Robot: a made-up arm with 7 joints. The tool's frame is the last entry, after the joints. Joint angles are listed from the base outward. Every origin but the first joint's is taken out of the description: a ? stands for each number. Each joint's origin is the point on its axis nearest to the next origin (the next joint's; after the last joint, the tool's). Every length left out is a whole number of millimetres.
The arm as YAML. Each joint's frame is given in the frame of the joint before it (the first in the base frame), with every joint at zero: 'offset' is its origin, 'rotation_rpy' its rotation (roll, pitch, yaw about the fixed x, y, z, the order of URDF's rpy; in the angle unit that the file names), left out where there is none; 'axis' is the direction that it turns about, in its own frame. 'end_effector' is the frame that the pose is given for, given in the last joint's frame.
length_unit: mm
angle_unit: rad
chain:
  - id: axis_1
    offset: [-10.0, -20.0, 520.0]
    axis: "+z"
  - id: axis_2
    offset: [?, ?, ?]
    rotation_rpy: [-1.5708, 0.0, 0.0]
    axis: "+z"
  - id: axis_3
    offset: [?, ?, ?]
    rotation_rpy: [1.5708, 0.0, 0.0]
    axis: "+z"
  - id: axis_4
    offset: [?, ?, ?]
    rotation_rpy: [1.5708, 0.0, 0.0]
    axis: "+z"
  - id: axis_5
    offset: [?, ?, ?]
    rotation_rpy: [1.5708, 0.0, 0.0]
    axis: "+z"
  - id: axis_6
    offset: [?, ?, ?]
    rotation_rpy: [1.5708, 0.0, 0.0]
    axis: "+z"
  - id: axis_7
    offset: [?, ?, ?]
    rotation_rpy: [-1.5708, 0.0, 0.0]
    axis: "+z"
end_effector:
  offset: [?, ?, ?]
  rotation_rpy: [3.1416, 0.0, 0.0]
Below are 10 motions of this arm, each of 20 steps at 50 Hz.
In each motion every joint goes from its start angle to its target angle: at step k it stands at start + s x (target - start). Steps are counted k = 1, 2, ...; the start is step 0. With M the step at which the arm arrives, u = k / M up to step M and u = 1 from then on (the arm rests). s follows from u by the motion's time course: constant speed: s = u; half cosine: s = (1 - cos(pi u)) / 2; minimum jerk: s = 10 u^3 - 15 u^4 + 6 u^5.
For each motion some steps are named. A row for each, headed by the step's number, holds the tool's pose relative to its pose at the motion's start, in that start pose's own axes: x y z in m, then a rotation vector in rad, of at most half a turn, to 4 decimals.
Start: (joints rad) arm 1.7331 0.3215 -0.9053 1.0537 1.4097 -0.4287 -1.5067
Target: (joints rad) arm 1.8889 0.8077 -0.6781 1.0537 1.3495 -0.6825 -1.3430
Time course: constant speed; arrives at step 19
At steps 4, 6, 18, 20:
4: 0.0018 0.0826 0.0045 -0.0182 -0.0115 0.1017
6: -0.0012 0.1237 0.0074 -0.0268 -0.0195 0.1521
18: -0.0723 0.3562 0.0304 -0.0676 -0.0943 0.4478
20: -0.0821 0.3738 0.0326 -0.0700 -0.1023 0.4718

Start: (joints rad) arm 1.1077 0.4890 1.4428 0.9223 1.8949 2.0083 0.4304
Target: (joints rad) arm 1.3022 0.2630 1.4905 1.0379 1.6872 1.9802 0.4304
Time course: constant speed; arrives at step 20
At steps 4, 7, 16, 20:
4: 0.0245 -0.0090 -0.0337 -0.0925 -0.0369 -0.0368
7: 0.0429 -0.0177 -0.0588 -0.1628 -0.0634 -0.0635
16: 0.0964 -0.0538 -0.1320 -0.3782 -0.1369 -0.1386
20: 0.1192 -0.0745 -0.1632 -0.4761 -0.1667 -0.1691

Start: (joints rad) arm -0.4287 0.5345 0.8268 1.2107 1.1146 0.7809 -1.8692
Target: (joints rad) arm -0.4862 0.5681 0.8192 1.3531 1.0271 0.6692 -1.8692
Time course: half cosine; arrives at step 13
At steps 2, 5, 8, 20:
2: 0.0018 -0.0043 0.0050 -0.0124 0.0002 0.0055
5: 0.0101 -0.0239 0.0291 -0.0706 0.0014 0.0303
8: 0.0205 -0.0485 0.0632 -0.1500 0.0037 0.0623
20: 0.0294 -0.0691 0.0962 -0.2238 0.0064 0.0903

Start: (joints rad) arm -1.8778 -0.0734 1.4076 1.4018 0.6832 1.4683 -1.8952
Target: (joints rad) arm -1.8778 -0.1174 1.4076 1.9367 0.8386 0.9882 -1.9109
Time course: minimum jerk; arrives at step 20
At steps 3, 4, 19, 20:
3: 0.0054 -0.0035 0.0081 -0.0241 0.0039 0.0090
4: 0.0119 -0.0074 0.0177 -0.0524 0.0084 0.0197
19: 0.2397 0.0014 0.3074 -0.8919 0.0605 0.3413
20: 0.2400 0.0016 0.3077 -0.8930 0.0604 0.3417

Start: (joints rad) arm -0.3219 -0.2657 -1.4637 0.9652 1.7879 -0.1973 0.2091
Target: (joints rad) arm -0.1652 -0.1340 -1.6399 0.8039 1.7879 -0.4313 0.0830
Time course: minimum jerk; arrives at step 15
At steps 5, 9, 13, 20:
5: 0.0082 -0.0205 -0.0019 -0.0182 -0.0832 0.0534
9: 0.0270 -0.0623 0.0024 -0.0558 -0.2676 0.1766
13: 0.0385 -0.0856 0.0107 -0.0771 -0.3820 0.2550
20: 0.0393 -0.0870 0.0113 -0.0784 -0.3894 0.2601

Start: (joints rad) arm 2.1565 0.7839 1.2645 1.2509 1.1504 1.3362 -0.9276
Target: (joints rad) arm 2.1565 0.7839 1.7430 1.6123 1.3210 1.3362 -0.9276
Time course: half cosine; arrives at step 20
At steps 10, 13, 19, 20:
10: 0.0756 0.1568 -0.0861 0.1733 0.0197 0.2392
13: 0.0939 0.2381 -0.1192 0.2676 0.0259 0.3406
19: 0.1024 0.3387 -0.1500 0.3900 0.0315 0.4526
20: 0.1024 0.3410 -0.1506 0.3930 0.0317 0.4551

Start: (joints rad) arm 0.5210 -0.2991 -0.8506 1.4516 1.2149 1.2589 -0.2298
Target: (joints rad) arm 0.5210 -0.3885 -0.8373 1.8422 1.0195 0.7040 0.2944
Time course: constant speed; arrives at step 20
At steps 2, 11, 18, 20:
2: 0.0070 0.0223 0.0187 -0.0121 -0.0687 -0.0078
11: 0.0208 0.1266 0.1132 0.0067 -0.3962 -0.0460
18: 0.0085 0.2081 0.1966 0.1068 -0.6546 -0.0753
20: 0.0009 0.2307 0.2216 0.1492 -0.7262 -0.0828

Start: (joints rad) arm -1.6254 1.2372 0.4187 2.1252 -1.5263 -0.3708 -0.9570
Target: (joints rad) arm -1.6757 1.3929 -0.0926 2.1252 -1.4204 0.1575 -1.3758
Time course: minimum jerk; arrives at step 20
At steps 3, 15, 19, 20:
3: -0.0039 0.0105 -0.0014 0.0245 0.0131 0.0122
15: -0.1359 0.3575 0.0462 0.8864 0.2872 0.4321
19: -0.1513 0.3954 0.0640 0.9938 0.3002 0.4810
20: -0.1514 0.3958 0.0642 0.9950 0.3003 0.4815

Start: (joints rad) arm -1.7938 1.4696 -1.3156 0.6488 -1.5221 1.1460 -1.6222
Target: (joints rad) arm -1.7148 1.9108 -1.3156 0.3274 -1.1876 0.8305 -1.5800
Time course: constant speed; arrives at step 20
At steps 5, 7, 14, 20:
5: 0.0534 -0.0179 0.0110 0.0175 -0.0537 0.0529
7: 0.0747 -0.0230 0.0135 0.0283 -0.0775 0.0693
14: 0.1481 -0.0323 0.0160 0.0818 -0.1676 0.1037
20: 0.2075 -0.0301 0.0122 0.1455 -0.2474 0.1026

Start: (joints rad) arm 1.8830 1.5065 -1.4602 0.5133 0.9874 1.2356 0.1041
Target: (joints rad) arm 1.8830 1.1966 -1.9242 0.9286 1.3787 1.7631 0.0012
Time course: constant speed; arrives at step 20
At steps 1, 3, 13, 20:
1: -0.0004 0.0079 0.0143 0.0493 0.0208 0.0088
3: -0.0011 0.0220 0.0447 0.1477 0.0619 0.0293
13: -0.0001 0.0517 0.2230 0.6297 0.2419 0.1868
20: 0.0069 0.0241 0.3608 0.9490 0.3250 0.3469

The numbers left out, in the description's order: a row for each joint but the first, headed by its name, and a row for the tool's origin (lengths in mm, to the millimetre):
axis_2: -20.0 -30.0 0.0
axis_3: 30.0 -520.0 0.0
axis_4: 70.0 0.0 0.0
axis_5: 90.0 -450.0 0.0
axis_6: -10.0 -30.0 0.0
axis_7: 110.0 110.0 0.0
tool: -20.0 20.0 0.0

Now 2 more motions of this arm.
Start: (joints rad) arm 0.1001 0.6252 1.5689 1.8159 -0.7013 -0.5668 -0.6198
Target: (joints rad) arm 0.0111 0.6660 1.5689 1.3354 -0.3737 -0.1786 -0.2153
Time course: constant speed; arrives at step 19
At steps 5, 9, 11, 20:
5: -0.0484 0.0484 0.0081 0.1094 0.1723 -0.2133
9: -0.0852 0.0904 0.0228 0.1871 0.3202 -0.3816
11: -0.1025 0.1122 0.0330 0.2225 0.3976 -0.4646
20: -0.1618 0.2023 0.0922 0.3402 0.7295 -0.7863

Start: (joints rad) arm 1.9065 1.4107 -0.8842 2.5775 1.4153 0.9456 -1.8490
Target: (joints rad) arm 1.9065 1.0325 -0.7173 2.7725 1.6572 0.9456 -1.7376
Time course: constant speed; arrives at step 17
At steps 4, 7, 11, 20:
4: 0.0708 -0.0471 0.0801 -0.0906 -0.1402 -0.0201
7: 0.1220 -0.0766 0.1466 -0.1537 -0.2479 -0.0307
11: 0.1870 -0.1076 0.2431 -0.2311 -0.3946 -0.0386
20: 0.2755 -0.1338 0.4018 -0.3317 -0.6200 -0.0357

